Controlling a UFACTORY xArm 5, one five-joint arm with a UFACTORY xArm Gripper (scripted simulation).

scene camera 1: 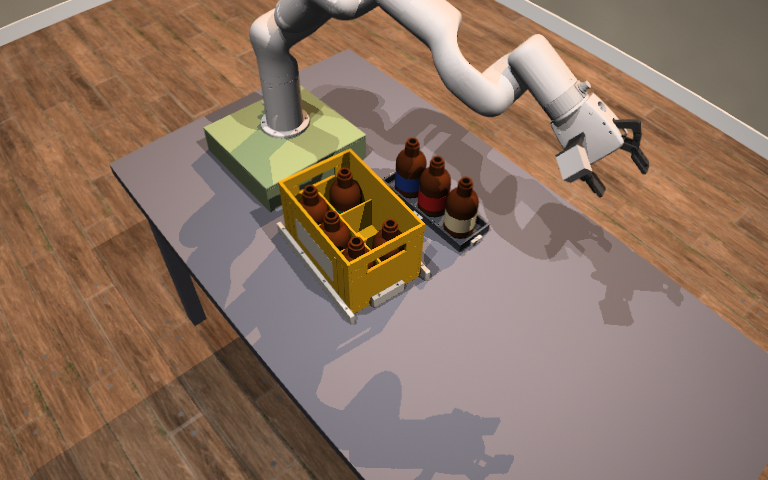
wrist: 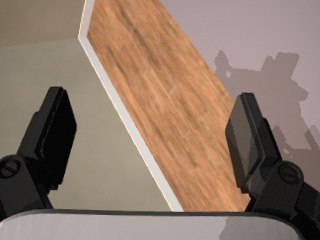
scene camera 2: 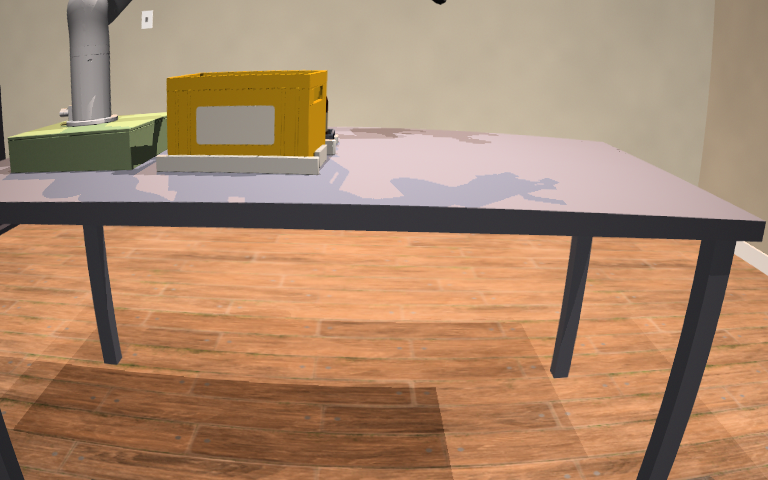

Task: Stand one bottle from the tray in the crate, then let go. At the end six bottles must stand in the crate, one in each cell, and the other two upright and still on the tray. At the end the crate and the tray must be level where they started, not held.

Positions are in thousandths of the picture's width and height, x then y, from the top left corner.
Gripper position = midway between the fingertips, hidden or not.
In view: the gripper (scene camera 1: 813, 380), a yellow crate (scene camera 1: 463, 593) and a dark tray (scene camera 1: 570, 474).
The gripper also shows in the wrist view (wrist: 477, 456). The wrist view misses the yellow crate: it is out of frame. The wrist view misses the dark tray: it is out of frame.
